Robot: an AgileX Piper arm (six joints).
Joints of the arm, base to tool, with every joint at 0 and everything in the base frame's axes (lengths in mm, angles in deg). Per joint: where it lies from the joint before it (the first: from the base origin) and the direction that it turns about. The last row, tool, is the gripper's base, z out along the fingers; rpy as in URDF.
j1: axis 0 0 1 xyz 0 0 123
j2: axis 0 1 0 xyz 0 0 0
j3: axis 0 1 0 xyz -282.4 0 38.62
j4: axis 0.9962 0 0.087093 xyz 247.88 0 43.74
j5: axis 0 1 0 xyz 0 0 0
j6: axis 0.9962 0 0.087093 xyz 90.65 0 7.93
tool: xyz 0 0 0 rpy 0 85.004 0
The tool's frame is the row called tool.
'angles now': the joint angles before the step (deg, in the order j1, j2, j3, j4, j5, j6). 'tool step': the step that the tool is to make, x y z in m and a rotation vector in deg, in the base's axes. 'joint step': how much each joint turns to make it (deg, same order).
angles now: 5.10 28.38 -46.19 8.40 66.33 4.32
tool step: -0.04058 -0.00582 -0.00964 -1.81 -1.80 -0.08
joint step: 0.00 -9.52 1.70 -1.80 6.24 0.01
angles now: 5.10 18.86 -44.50 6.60 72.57 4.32
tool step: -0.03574 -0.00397 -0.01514 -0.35 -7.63 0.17
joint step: -0.01 -11.27 3.00 -0.54 0.77 -0.68
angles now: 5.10 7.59 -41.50 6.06 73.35 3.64
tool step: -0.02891 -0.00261 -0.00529 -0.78 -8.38 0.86
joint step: 0.00 -8.39 0.00 -0.03 0.28 -1.72
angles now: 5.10 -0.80 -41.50 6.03 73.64 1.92
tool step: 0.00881 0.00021 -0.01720 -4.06 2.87 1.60
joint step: -0.01 -0.50 3.96 -0.39 0.15 -3.99
